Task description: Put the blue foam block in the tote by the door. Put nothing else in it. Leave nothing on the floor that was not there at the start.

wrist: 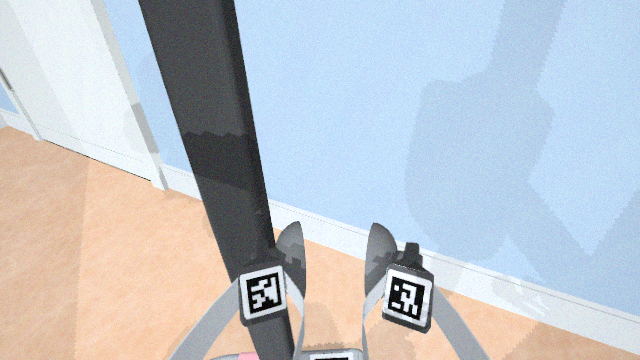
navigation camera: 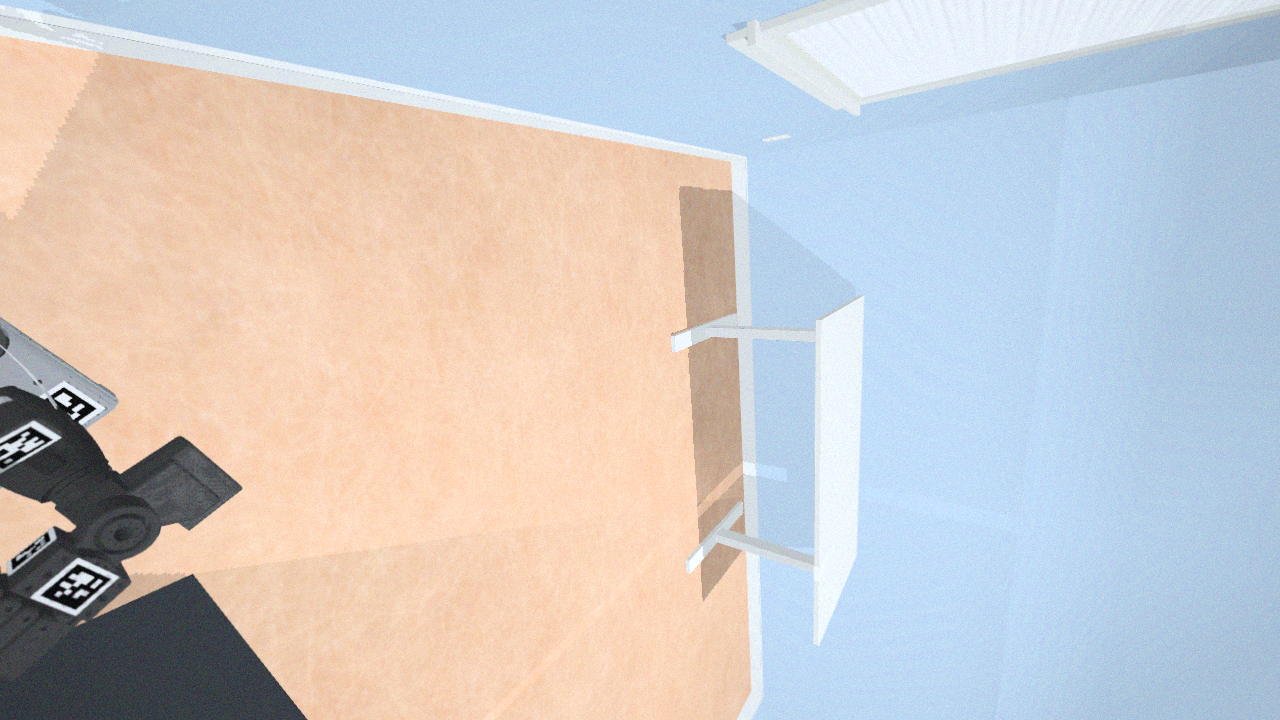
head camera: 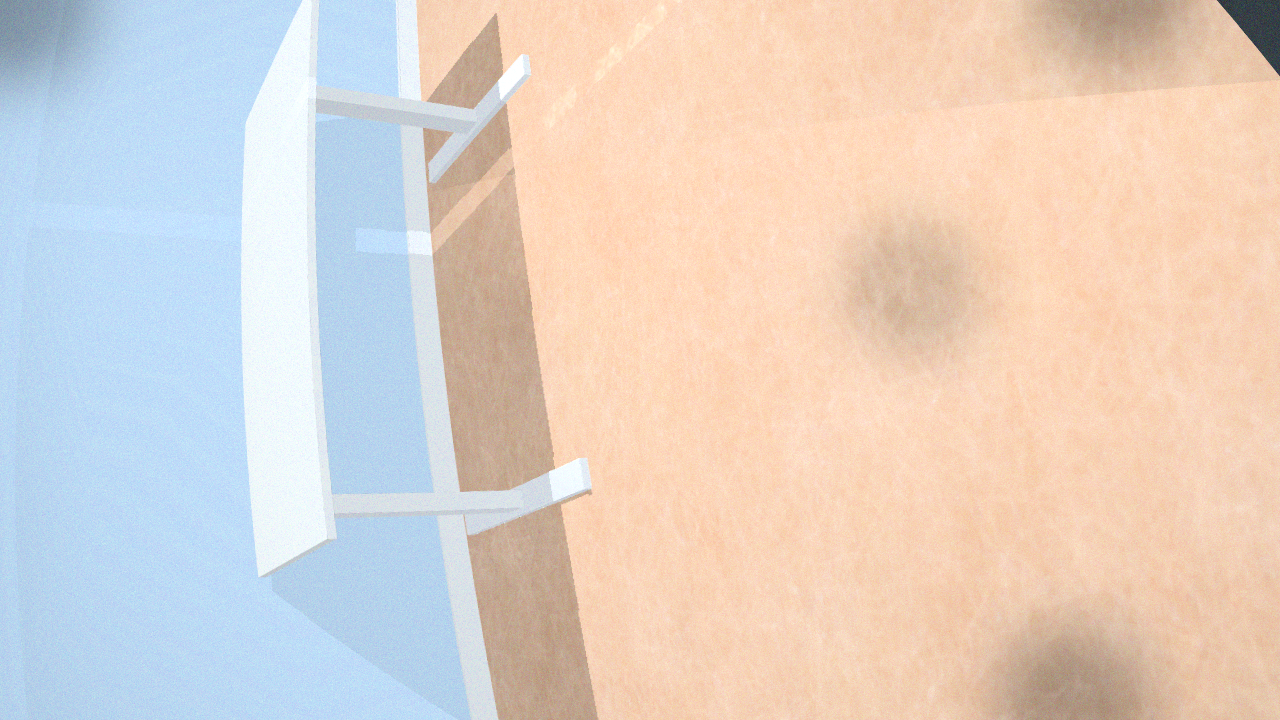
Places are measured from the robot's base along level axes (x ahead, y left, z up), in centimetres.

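Pixels of known places: gripper, fingertip midpoint: [wrist: 336, 248].
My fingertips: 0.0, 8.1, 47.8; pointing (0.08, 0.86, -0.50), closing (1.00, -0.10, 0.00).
Note:
Behind a point stands the place of what it marks, as x, y, z.
My gripper [wrist: 336, 248] @(0.0, 8.1, 47.8) shows at the bottom middle of the wrist view. Its two dark fingertips stand apart with floor and white baseboard visible between them, and it is open and empty. The white door [wrist: 75, 75] @(-72.1, 90.1, 35.3) shows at the upper left of the wrist view, set in the blue wall. The blue foam block does not show in the three views, and neither does the tote. In the navigation camera, part of the wrist shows at the lower left, and the fingers are hidden there.
A white table [head camera: 281, 313] @(143.5, -186.1, 72.0) [navigation camera: 838, 465] @(141.0, -200.0, 72.0) with two T-shaped legs stands against the blue wall. A dark mast [wrist: 215, 125] @(-6.3, 11.6, 54.2) crosses the wrist view. A white-framed window or panel [navigation camera: 984, 49] @(168.2, -43.1, 118.9) is on the wall. A black surface [navigation camera: 161, 662] @(-20.0, -47.4, 25.5) shows at the lower left of the navigation camera.

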